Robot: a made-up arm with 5 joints. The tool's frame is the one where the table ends. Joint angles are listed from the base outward.
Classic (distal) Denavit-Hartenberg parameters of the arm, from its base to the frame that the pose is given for. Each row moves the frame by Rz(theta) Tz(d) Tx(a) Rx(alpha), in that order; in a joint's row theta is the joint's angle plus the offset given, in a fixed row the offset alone. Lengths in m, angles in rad.
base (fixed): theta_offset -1.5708, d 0.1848, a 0, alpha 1.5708
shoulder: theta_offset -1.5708, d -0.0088, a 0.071, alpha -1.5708
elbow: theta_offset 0.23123, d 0, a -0.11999, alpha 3.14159
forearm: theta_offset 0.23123, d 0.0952, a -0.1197, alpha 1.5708
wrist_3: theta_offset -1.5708, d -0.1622, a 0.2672, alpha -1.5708
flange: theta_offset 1.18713, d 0, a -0.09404, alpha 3.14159
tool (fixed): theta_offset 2.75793, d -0.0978, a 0, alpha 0
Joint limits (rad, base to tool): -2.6..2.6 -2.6..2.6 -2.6..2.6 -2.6..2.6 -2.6..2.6
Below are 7 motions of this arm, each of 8 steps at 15 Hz.
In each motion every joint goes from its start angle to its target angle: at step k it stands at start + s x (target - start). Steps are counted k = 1, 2, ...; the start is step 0. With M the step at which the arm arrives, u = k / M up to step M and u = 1 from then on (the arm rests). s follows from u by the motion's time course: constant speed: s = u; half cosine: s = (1 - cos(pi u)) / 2; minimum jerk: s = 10 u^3 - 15 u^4 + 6 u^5.
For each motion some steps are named. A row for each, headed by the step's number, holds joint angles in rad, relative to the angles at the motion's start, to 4 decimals.
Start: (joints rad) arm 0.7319 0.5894 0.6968 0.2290 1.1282
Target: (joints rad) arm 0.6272 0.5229 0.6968 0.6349 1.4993
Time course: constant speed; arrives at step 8
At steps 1, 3, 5, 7, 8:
1: -0.0131 -0.0083 0.0000 0.0507 0.0464
3: -0.0393 -0.0249 0.0000 0.1522 0.1392
5: -0.0654 -0.0416 0.0000 0.2537 0.2319
7: -0.0916 -0.0582 0.0000 0.3552 0.3247
8: -0.1047 -0.0665 0.0000 0.4059 0.3711

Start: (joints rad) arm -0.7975 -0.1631 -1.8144 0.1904 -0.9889
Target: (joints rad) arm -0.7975 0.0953 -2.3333 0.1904 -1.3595
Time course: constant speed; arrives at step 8
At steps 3, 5, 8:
3: 0.0000 0.0969 -0.1946 0.0000 -0.1390
5: 0.0000 0.1615 -0.3243 0.0000 -0.2316
8: 0.0000 0.2584 -0.5189 0.0000 -0.3706

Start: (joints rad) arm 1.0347 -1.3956 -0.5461 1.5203 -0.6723
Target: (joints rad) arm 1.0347 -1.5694 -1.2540 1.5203 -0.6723
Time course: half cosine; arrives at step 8
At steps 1, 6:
1: 0.0000 -0.0066 -0.0269 0.0000 0.0000
6: 0.0000 -0.1483 -0.6042 0.0000 0.0000

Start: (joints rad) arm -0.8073 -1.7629 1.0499 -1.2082 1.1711
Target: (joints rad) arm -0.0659 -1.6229 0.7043 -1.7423 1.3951
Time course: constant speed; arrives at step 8
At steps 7, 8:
7: 0.6487 0.1225 -0.3024 -0.4673 0.1960
8: 0.7414 0.1400 -0.3456 -0.5341 0.2240

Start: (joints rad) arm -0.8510 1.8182 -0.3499 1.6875 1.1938
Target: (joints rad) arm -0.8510 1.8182 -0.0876 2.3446 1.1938
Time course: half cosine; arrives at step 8
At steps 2, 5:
2: 0.0000 0.0000 0.0384 0.0962 0.0000
5: 0.0000 0.0000 0.1813 0.4543 0.0000

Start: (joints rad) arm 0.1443 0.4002 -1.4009 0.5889 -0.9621
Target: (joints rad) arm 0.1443 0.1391 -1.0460 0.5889 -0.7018
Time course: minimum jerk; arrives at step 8
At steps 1, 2, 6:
1: 0.0000 -0.0042 0.0057 0.0000 0.0042
2: 0.0000 -0.0270 0.0367 0.0000 0.0269
6: 0.0000 -0.2341 0.3182 0.0000 0.2334

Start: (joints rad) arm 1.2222 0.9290 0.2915 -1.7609 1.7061
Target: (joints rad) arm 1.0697 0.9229 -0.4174 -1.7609 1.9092
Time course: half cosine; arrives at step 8
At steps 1, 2, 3, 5, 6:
1: -0.0058 -0.0002 -0.0270 0.0000 0.0077
2: -0.0223 -0.0009 -0.1038 0.0000 0.0297
3: -0.0471 -0.0019 -0.2188 0.0000 0.0627
5: -0.1054 -0.0042 -0.4901 0.0000 0.1404
6: -0.1302 -0.0052 -0.6051 0.0000 0.1734

